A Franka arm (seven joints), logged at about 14 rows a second.
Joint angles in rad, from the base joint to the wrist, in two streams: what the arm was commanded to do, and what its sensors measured. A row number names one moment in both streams.
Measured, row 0: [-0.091 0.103 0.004 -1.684 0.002 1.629 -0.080]
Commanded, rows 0 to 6: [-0.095 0.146 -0.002 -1.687 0.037 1.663 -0.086]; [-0.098 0.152 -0.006 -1.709 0.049 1.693 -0.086]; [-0.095 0.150 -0.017 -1.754 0.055 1.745 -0.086]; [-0.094 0.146 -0.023 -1.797 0.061 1.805 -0.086]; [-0.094 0.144 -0.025 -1.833 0.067 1.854 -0.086]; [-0.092 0.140 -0.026 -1.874 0.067 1.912 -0.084]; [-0.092 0.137 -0.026 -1.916 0.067 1.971 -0.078]
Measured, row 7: [-0.093 0.170 -0.020 -1.826 0.043 1.878 -0.080]
